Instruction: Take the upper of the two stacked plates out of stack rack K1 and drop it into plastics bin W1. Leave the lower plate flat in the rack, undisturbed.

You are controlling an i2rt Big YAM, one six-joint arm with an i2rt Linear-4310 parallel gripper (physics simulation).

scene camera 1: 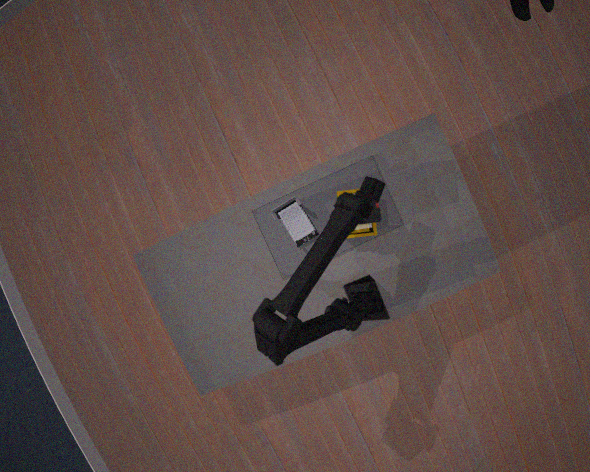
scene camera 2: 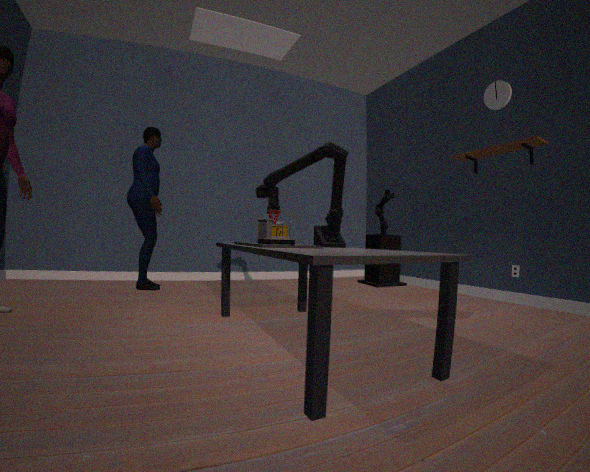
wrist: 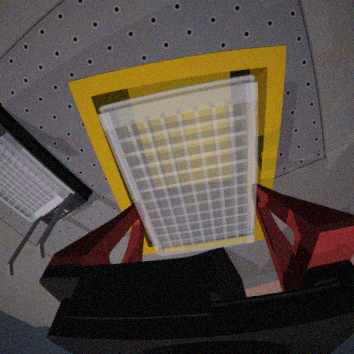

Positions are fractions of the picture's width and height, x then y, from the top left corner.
Scene:
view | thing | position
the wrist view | my gripper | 0.55, 0.56
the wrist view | gridded plate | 0.53, 0.44

